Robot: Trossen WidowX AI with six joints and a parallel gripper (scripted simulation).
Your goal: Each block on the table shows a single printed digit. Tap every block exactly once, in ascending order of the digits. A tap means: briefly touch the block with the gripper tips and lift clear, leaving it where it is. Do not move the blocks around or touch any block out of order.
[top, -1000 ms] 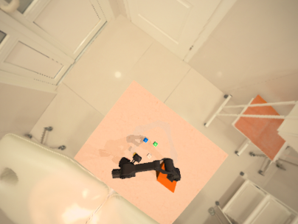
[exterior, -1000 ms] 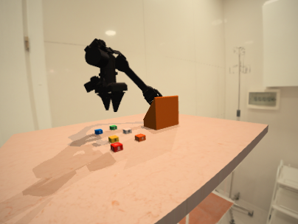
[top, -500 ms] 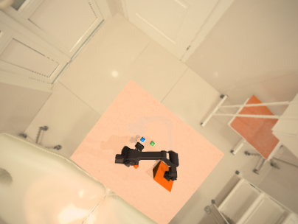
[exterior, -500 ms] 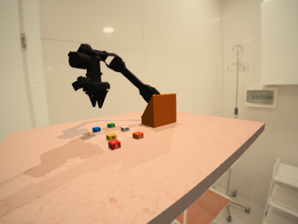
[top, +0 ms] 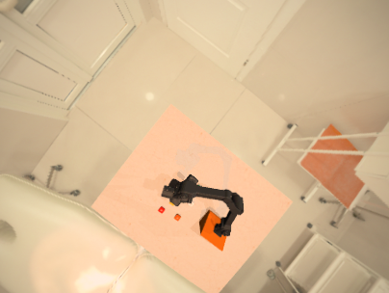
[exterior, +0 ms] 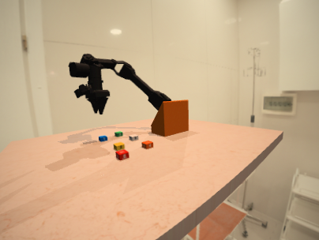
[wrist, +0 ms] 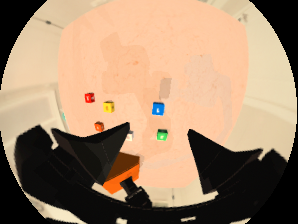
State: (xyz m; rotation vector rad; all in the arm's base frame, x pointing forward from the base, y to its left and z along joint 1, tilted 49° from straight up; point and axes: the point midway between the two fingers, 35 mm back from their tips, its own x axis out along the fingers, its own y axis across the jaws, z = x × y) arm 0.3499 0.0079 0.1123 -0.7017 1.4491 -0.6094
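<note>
The white block lies 130 mm behind my gripper tip, 80 mm to the left of it and 120 mm below it. The rest, counted from my gripper tip: green block 100 mm behind, 30 mm to the right, 120 mm below; then blue block 10 mm behind, 120 mm below; then yellow block 30 mm behind, 160 mm to the left, 120 mm below.
</note>
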